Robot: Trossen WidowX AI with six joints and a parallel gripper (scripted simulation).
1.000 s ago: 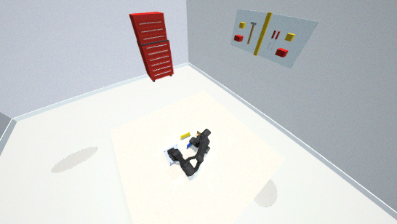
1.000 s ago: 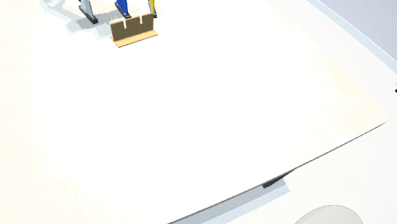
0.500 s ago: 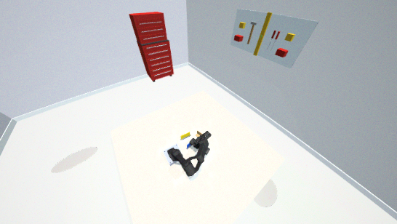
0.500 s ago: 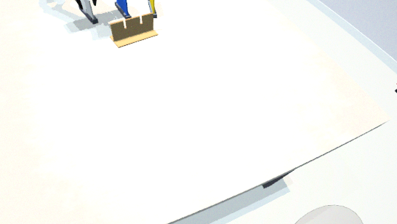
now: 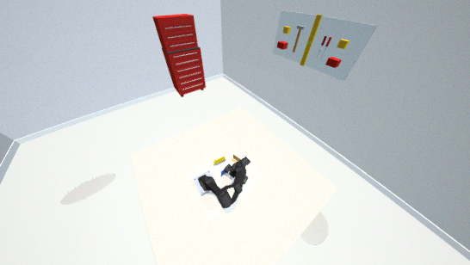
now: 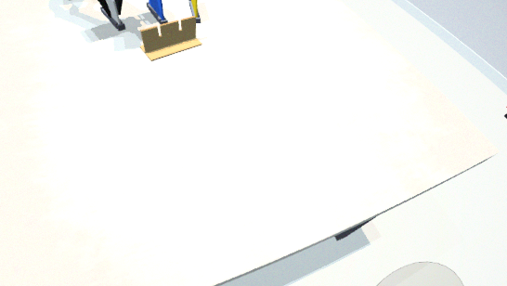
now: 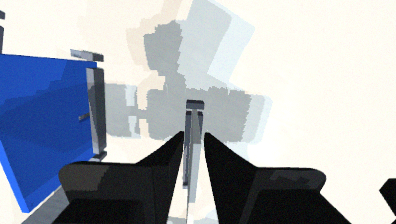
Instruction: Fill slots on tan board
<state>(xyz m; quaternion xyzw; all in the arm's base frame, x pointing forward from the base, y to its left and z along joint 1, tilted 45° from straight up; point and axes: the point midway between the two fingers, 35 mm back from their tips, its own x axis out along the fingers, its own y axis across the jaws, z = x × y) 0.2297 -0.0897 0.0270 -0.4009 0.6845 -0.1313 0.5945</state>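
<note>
Now: the tan board 11 cm ahead of my gripper tip and 12 cm to the left of it. Also, from my gripper tip: blue board: 3 cm behind, 10 cm to the left; then white board: 3 cm behind, 1 cm to the right; then yellow board: 4 cm behind, 20 cm to the left.
</note>
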